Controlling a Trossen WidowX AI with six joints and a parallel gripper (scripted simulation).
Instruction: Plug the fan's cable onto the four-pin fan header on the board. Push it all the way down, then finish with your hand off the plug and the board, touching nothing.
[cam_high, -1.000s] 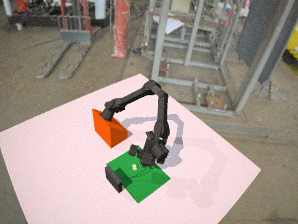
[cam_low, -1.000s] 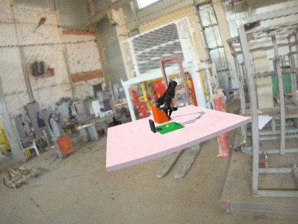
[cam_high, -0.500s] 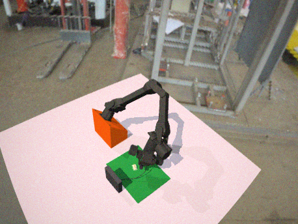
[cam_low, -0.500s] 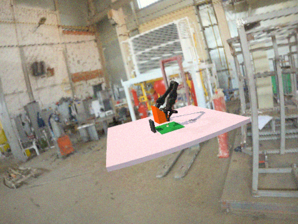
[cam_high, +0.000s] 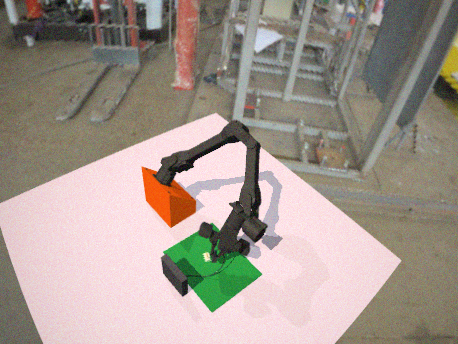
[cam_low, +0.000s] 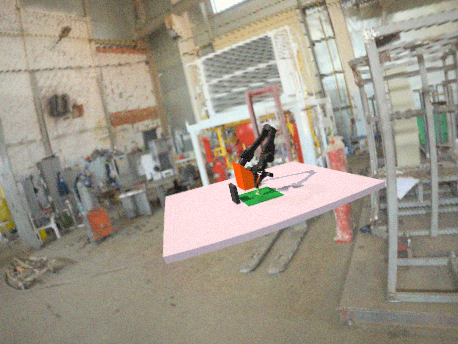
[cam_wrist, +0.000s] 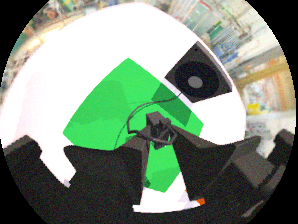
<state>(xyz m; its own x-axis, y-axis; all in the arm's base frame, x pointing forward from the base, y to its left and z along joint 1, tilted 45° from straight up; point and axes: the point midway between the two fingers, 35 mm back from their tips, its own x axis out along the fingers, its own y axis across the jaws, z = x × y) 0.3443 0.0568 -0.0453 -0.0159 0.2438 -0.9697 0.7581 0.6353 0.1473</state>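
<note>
Right now the green board is 10 mm behind my gripper tip, 10 mm to the left of it and 100 mm below it. Round my gripper tip: black fan: 30 mm behind, 140 mm to the right, 20 mm below; dark plug: 10 mm below; four-pin fan header: 50 mm behind, 10 mm to the left, 80 mm below.
</note>
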